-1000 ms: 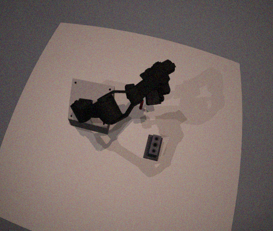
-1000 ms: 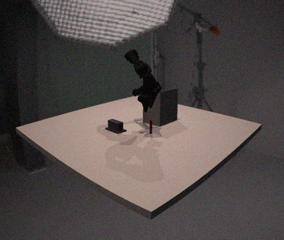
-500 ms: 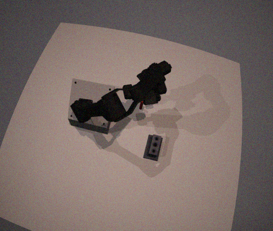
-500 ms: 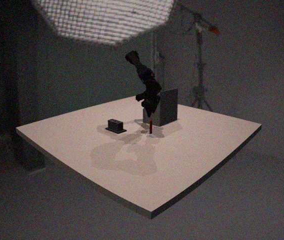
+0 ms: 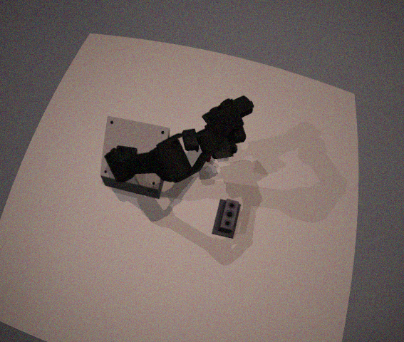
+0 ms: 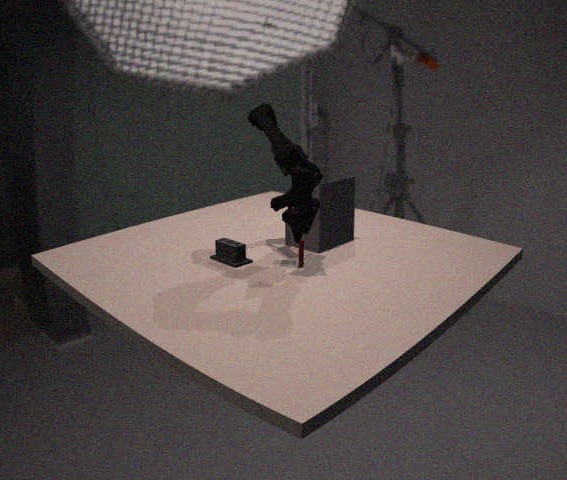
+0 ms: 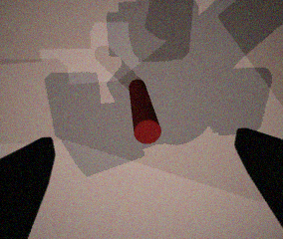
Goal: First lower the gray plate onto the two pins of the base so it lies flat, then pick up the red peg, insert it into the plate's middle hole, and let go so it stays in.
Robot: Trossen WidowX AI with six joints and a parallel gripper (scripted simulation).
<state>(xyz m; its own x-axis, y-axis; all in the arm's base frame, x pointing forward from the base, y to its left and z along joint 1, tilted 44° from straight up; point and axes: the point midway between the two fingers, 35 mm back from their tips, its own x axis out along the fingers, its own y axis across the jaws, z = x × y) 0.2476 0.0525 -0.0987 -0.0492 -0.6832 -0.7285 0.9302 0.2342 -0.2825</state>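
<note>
The red peg is 5 cm below my gripper tip. Also, from my gripper tip: dark pin base 9 cm ahead, 20 cm to the right, 8 cm below; gray plate 9 cm ahead, 20 cm to the right, 4 cm below.
</note>
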